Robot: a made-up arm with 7 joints. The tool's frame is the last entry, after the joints. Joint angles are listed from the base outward.
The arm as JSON. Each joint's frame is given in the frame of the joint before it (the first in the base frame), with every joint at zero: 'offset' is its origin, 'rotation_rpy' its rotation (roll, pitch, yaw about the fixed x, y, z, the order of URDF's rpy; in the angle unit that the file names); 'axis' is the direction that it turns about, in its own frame. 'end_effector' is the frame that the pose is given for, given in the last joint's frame.
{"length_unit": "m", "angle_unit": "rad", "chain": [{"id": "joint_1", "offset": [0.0, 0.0, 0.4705], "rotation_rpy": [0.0, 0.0, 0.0], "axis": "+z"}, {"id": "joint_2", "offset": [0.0, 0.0, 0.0], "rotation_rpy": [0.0, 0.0, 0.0], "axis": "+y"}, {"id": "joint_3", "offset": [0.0, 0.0, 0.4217], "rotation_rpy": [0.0, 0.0, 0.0], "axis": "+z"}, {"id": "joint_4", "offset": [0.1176, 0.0, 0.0], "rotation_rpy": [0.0, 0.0, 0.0], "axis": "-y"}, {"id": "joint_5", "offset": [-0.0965, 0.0, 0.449], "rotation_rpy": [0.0, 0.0, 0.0], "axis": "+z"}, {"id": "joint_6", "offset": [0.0, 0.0, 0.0], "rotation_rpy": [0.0, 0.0, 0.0], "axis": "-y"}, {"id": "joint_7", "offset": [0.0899, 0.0, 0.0], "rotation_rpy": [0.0, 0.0, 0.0], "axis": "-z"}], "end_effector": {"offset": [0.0, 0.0, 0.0], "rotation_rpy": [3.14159, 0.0, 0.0]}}
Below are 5 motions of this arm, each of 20 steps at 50 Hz.
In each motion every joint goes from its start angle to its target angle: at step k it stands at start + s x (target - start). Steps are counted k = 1, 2, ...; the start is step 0. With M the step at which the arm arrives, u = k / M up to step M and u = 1 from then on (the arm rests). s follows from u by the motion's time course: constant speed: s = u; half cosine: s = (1 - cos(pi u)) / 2; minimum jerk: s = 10 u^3 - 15 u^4 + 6 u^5.
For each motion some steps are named. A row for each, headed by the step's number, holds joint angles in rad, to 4 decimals.
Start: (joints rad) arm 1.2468 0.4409 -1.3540 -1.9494 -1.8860 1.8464 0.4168
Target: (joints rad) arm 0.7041 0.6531 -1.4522 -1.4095 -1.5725 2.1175 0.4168
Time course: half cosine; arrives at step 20
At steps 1, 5, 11, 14, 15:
1: 1.2435 0.4422 -1.3546 -1.9461 -1.8841 1.8481 0.4168
5: 1.1673 0.4720 -1.3684 -1.8703 -1.8401 1.8861 0.4168
11: 0.9330 0.5636 -1.4108 -1.6372 -1.7047 2.0032 0.4168
14: 0.8160 0.6094 -1.4320 -1.5208 -1.6371 2.0616 0.4168
15: 0.7836 0.6220 -1.4378 -1.4886 -1.6184 2.0778 0.4168

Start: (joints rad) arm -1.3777 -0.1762 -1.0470 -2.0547 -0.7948 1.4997 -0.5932
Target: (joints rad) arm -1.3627 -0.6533 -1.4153 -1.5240 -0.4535 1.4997 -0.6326
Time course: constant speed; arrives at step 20
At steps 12, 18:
12: -1.3687 -0.4625 -1.2680 -1.7363 -0.5900 1.4997 -0.6168
18: -1.3642 -0.6056 -1.3785 -1.5771 -0.4876 1.4997 -0.6287

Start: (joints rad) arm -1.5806 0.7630 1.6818 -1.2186 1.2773 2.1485 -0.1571
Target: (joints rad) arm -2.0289 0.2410 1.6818 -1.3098 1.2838 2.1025 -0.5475
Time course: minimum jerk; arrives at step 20
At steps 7, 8, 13, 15, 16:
7: -1.6860 0.6402 1.6818 -1.2400 1.2788 2.1377 -0.2489
8: -1.7229 0.5973 1.6818 -1.2476 1.2794 2.1339 -0.2810
13: -1.9235 0.3638 1.6818 -1.2884 1.2823 2.1133 -0.4557
15: -1.9825 0.2950 1.6818 -1.3004 1.2831 2.1073 -0.5071
16: -2.0029 0.2712 1.6818 -1.3045 1.2834 2.1052 -0.5249

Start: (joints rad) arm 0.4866 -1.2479 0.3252 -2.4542 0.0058 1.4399 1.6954
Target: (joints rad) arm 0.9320 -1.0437 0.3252 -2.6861 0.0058 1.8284 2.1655
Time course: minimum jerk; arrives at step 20
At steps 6, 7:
6: 0.5592 -1.2146 0.3252 -2.4920 0.0058 1.5033 1.7721
7: 0.5913 -1.1999 0.3252 -2.5087 0.0058 1.5313 1.8060

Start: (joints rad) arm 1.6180 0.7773 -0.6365 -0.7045 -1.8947 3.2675 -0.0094
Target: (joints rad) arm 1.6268 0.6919 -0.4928 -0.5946 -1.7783 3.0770 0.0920
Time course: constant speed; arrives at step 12
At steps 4, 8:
4: 1.6209 0.7488 -0.5886 -0.6679 -1.8559 3.2040 0.0244
8: 1.6239 0.7204 -0.5407 -0.6312 -1.8171 3.1405 0.0582

